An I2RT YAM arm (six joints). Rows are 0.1 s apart.
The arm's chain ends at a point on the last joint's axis. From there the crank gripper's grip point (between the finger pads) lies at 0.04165 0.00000 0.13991 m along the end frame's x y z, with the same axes.
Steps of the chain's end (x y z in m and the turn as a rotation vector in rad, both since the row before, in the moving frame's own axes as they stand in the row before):
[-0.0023, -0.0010, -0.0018, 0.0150, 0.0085, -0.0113]
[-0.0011, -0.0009, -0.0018, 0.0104, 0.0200, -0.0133]
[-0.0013, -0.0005, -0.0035, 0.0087, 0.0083, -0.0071]
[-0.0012, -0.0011, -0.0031, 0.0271, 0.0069, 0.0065]
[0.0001, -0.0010, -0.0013, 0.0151, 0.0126, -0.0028]
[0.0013, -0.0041, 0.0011, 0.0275, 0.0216, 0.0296]
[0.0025, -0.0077, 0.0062, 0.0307, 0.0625, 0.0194]
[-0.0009, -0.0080, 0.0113, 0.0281, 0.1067, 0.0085]
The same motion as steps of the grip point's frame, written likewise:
[-0.0011, -0.0036, -0.0022, 0.0150, 0.0085, -0.0113]
[0.0017, -0.0029, -0.0027, 0.0104, 0.0200, -0.0133]
[-0.0001, -0.0020, -0.0039, 0.0087, 0.0083, -0.0071]
[-0.0002, -0.0046, -0.0034, 0.0271, 0.0069, 0.0065]
[0.0019, -0.0032, -0.0019, 0.0151, 0.0126, -0.0028]
[0.0043, -0.0067, 0.0001, 0.0275, 0.0216, 0.0296]
[0.0112, -0.0111, 0.0033, 0.0307, 0.0625, 0.0194]
[0.0138, -0.0114, 0.0060, 0.0281, 0.1067, 0.0085]

